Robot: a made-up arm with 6 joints.
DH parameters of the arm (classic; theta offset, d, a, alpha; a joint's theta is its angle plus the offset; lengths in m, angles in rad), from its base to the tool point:
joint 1: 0 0.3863 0 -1.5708
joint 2: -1.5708 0 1.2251 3.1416
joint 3: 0 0 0 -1.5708
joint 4: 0 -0.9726 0 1.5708
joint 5: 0 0.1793 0 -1.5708
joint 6: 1.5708 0 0 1.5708
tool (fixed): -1.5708 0 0 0
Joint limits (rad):
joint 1: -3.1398..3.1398
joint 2: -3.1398..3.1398
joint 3: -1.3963..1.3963
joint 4: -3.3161..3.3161
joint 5: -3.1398..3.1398
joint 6: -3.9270..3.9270
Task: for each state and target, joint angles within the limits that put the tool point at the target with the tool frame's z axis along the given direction. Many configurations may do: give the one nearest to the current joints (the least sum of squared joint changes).
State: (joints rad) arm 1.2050 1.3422 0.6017 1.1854 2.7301 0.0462
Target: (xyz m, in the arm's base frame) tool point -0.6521 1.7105 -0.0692 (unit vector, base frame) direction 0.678 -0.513 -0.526
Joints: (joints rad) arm 2.0188 1.3332 0.3722 0.5474 3.1398 0.1478
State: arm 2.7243 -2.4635 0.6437 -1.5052 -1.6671 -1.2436
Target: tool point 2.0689 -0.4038 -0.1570 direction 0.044 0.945 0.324
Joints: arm 2.8703 -1.9702 1.3110 -0.3959 -1.8997 -1.8424
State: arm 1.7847 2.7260 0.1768 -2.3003 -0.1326 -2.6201
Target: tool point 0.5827 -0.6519 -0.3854 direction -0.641 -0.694 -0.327
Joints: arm 2.4321 3.1378 -0.3430 -2.2671 -0.1530 -2.7542
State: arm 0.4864 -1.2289 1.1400 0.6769 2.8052 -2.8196
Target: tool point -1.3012 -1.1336 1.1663 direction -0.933 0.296 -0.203
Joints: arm 0.6502 -1.6250 0.3373 0.8775 3.1142 -3.1930
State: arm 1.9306 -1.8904 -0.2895 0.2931 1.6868 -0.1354
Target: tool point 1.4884 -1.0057 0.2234 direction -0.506 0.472 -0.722
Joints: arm 2.4561 -2.2011 0.2551 0.4188 1.4772 -0.0908
